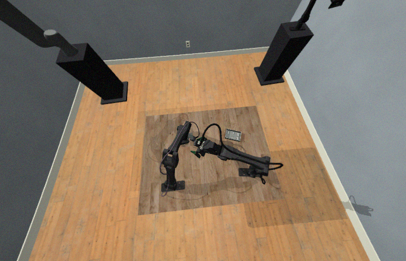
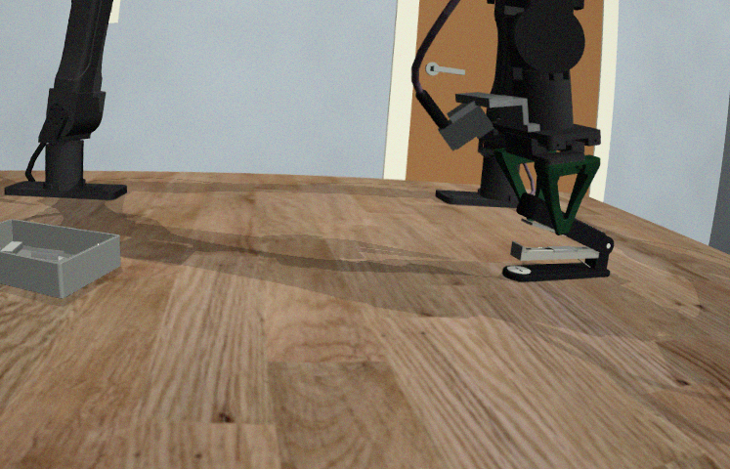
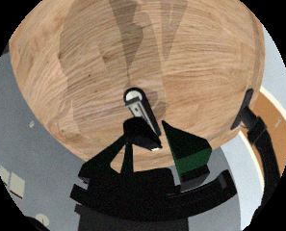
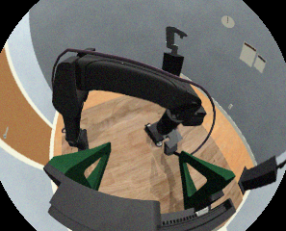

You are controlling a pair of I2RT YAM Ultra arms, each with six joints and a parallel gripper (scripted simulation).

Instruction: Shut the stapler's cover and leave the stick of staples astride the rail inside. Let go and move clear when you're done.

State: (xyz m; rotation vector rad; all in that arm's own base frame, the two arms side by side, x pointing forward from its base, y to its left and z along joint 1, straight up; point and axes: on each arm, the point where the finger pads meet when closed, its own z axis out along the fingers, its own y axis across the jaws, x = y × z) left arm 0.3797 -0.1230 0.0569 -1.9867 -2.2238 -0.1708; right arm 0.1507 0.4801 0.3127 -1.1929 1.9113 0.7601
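My left hand is 2 cm to the right of the stapler and 2 cm above it.
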